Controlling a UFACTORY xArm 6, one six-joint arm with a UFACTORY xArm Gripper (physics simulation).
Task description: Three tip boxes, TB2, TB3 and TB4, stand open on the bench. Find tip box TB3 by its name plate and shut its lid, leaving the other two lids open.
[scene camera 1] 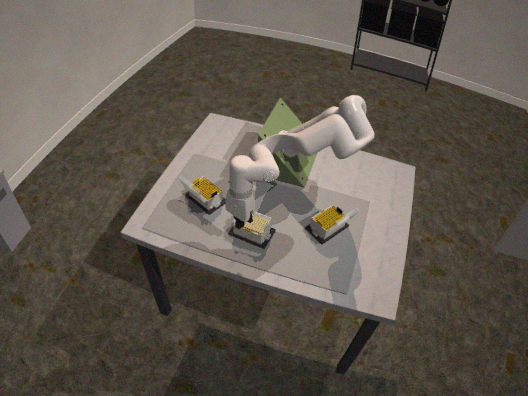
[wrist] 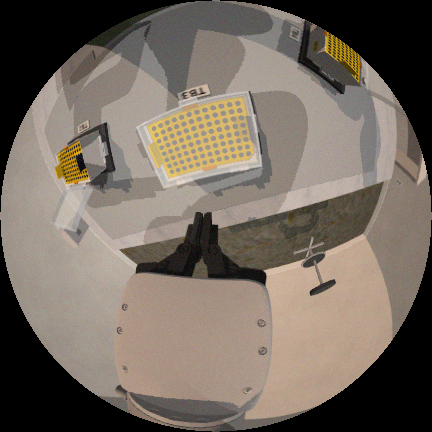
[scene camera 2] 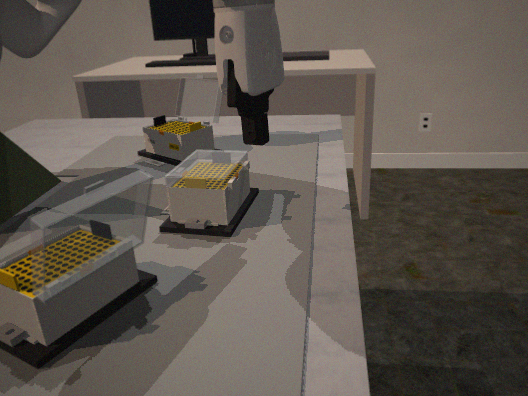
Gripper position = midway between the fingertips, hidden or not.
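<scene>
My gripper [scene camera 2: 256, 143] is visible, and scene camera 1 shows the gripper [scene camera 1: 239, 226] too.
</scene>
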